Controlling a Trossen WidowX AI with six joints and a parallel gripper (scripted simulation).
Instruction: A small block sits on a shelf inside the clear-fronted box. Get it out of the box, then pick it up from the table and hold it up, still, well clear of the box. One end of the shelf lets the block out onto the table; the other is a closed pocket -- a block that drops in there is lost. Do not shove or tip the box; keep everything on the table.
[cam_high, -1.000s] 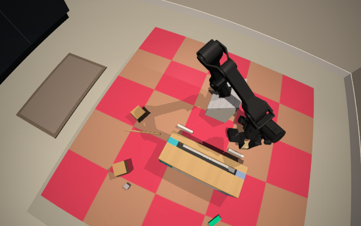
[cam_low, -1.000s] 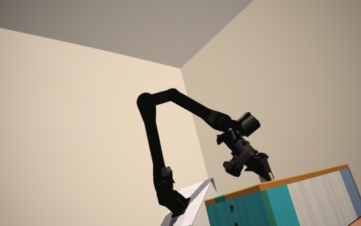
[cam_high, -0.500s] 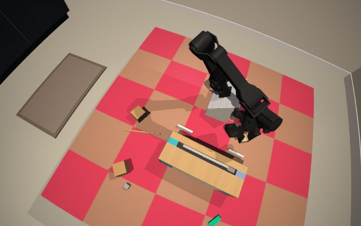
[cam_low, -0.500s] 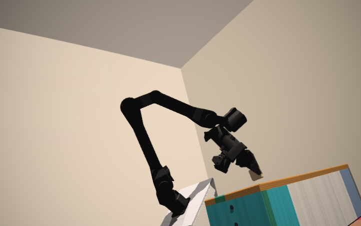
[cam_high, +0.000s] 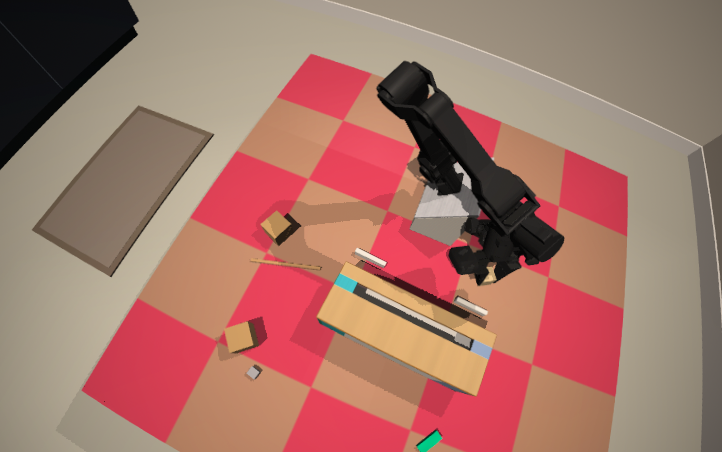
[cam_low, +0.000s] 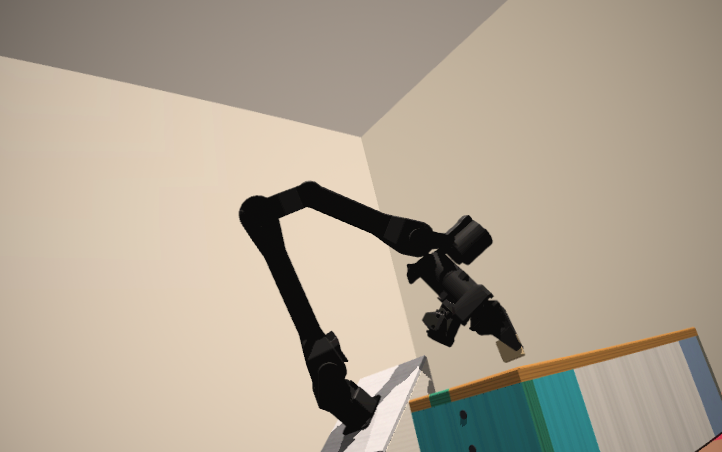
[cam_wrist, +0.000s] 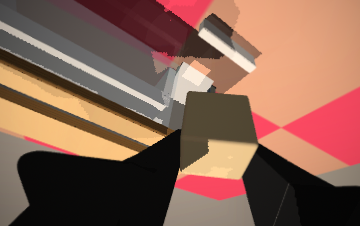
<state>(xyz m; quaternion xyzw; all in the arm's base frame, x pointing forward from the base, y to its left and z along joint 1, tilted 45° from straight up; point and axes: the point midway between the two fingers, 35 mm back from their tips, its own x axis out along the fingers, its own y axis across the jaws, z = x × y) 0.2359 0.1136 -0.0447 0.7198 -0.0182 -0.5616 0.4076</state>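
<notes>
Now: the tan block 1 cm to the right of my gripper tip, 1 cm behind it and 1 cm above it. From my gripper tip the other things lie so: box: 13 cm to the right, 11 cm below, 10 cm ahead; then thin wooden stick: 47 cm to the right, 17 cm below, 7 cm ahead; then green block: 36 cm ahead, 17 cm below, 1 cm to the left.
</notes>
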